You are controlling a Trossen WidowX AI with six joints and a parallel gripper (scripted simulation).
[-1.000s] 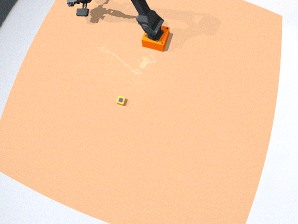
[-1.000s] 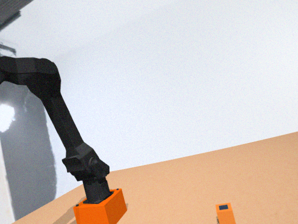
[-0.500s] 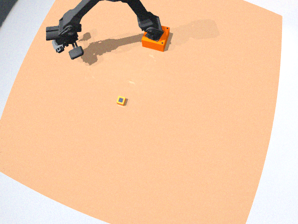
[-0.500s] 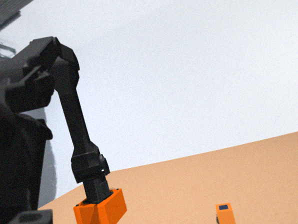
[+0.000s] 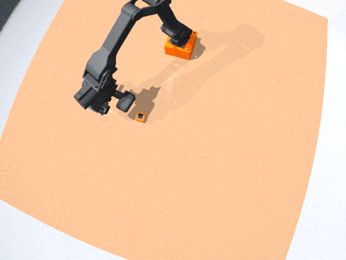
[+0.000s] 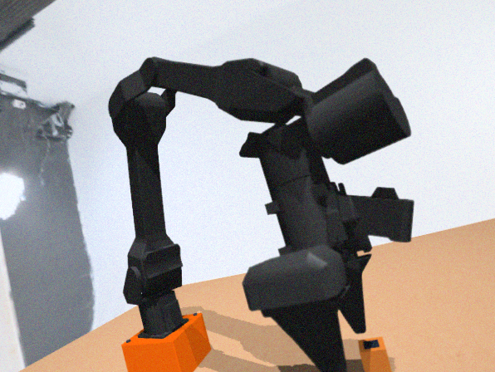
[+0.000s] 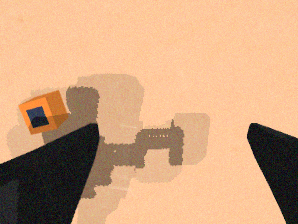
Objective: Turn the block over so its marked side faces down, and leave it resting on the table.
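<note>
The orange block lies 110 mm to the left of my gripper tip, 60 mm below it and 10 mm behind it.
</note>
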